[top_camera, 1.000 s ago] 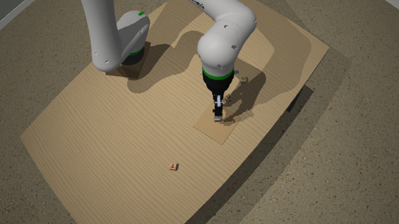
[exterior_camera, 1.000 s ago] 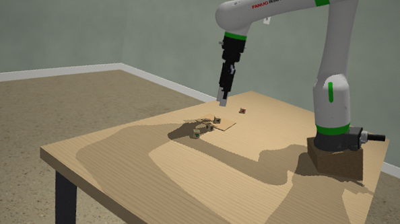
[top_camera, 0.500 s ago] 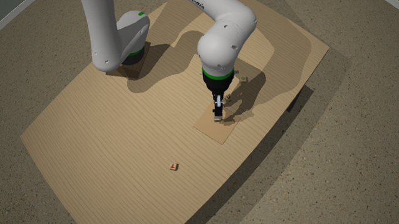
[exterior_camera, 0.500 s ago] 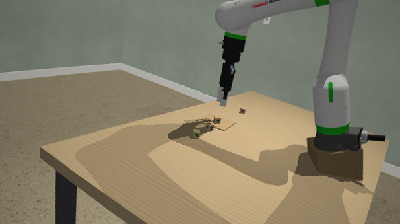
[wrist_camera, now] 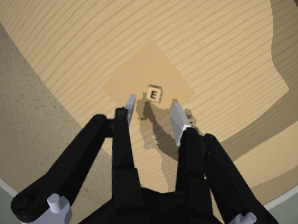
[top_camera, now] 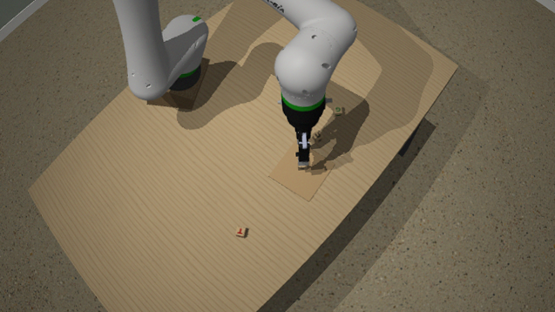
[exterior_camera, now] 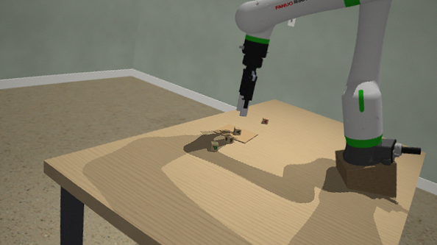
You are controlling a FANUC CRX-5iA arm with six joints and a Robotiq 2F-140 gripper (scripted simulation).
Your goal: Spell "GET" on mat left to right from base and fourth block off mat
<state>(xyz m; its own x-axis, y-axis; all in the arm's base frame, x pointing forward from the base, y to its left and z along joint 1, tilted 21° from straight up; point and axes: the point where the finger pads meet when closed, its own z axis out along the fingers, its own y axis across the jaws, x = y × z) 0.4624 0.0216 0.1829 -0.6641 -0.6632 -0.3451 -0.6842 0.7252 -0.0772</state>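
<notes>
Right now my hand is 1 cm short of the mat, 1 cm to the left of it and 12 cm above it.
</notes>
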